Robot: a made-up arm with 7 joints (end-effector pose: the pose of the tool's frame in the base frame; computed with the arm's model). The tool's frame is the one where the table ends.
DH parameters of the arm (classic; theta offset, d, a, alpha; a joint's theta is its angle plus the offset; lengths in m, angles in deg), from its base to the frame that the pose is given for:
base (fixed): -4.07 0 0 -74.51
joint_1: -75.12 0.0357 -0.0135 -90
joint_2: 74 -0.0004 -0.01 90
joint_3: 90 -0.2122 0.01 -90
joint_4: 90 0.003 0.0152 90
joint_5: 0 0.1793 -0.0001 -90
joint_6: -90 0 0.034 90
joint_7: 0 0.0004 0 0
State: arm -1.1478 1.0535 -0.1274 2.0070 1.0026 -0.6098 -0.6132
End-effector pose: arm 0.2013 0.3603 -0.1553 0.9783 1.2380 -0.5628
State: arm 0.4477 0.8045 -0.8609 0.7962 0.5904 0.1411 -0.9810
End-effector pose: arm -0.1608 0.2441 -0.3088 0.5098 2.3569 -1.7369
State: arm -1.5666 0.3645 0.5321 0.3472 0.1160 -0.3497 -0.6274
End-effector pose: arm 0.3352 0.1208 0.1395 0.4273 -1.2545 -0.2254
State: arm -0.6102 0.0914 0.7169 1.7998 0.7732 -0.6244 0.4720
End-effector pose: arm 0.1253 0.0354 -0.4000 0.2295 0.7468 0.2144
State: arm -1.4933 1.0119 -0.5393 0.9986 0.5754 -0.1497 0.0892
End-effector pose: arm 0.3730 0.2338 0.0520 1.6267 -0.1992 0.3436
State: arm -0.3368 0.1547 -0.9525 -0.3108 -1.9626 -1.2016 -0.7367
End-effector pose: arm 0.1499 -0.0828 -0.1899 -1.7691 -0.6567 -0.3288
